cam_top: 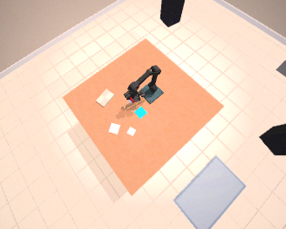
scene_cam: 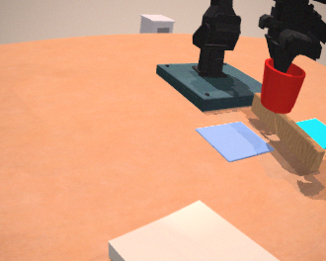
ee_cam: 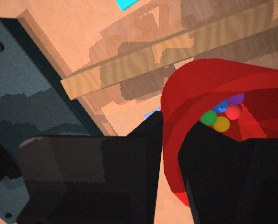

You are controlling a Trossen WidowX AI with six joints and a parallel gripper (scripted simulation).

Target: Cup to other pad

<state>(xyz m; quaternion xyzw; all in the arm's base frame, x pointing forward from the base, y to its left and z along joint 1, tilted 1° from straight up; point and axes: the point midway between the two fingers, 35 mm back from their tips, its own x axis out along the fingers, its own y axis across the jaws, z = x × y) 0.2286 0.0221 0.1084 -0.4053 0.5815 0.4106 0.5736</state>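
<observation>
The yellow marble lies 3 cm to the right of my gripper tip, 3 cm ahead of it and 2 cm below it. Also, from my gripper tip: cyan pad 13 cm to the left, 11 cm below, 3 cm ahead; then wooden bar 9 cm below, 3 cm ahead, 2 cm to the left; then red cup 3 cm ahead, 1 cm to the right.
</observation>
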